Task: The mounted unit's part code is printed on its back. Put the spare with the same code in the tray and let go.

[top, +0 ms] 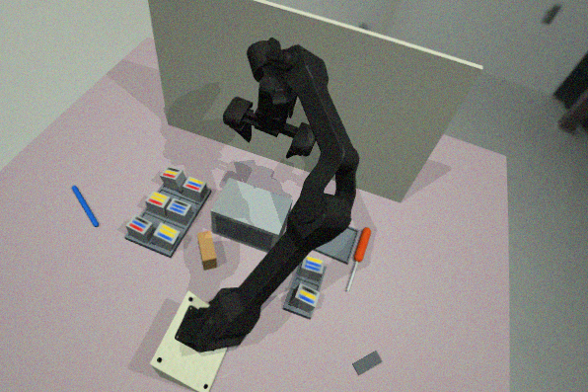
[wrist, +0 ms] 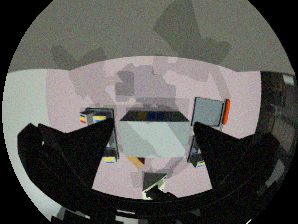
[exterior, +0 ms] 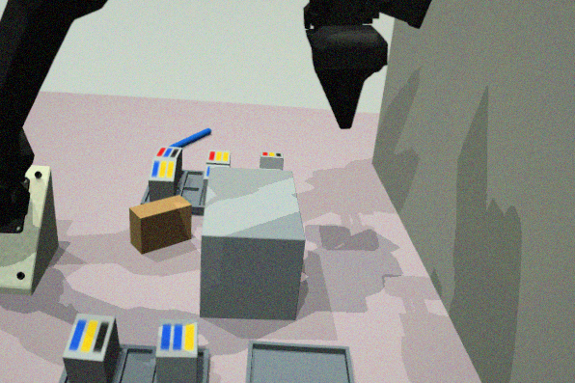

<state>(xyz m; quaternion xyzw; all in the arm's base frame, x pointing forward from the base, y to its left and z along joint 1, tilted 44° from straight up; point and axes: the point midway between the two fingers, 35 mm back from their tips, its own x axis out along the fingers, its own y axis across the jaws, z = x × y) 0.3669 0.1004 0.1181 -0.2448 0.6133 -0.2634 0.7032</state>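
The grey spare lies 150 mm behind my gripper tip, 170 mm to the right of it and 160 mm below it. From my gripper tip the other things lie so: mounted unit 80 mm behind, 10 mm to the left, 150 mm below; tall grey panel 150 mm ahead, 20 mm above; orange block 190 mm behind, 70 mm to the left, 180 mm below.
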